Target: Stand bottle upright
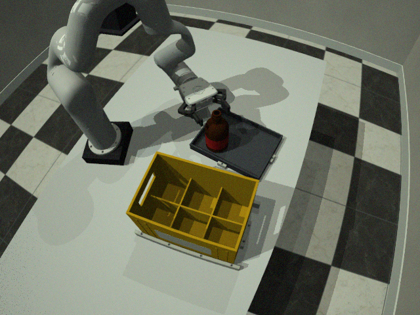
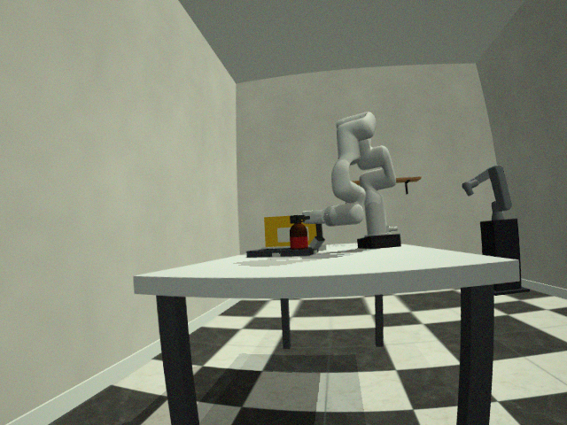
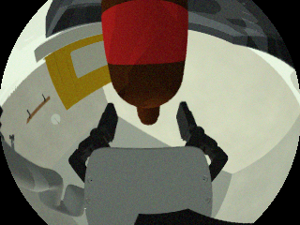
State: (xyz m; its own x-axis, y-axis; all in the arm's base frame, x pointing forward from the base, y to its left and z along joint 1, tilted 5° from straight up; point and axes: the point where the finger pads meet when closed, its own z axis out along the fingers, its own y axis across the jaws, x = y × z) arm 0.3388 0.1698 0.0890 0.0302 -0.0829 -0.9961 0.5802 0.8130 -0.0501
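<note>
The brown bottle is 6 cm below my hand, 1 cm to the right of it and 1 cm ahead of it. The rest, counted from my hand: dark grey tray 13 cm below, 7 cm ahead, 2 cm to the left; yellow crate 27 cm to the right, 7 cm ahead, 6 cm below.
</note>
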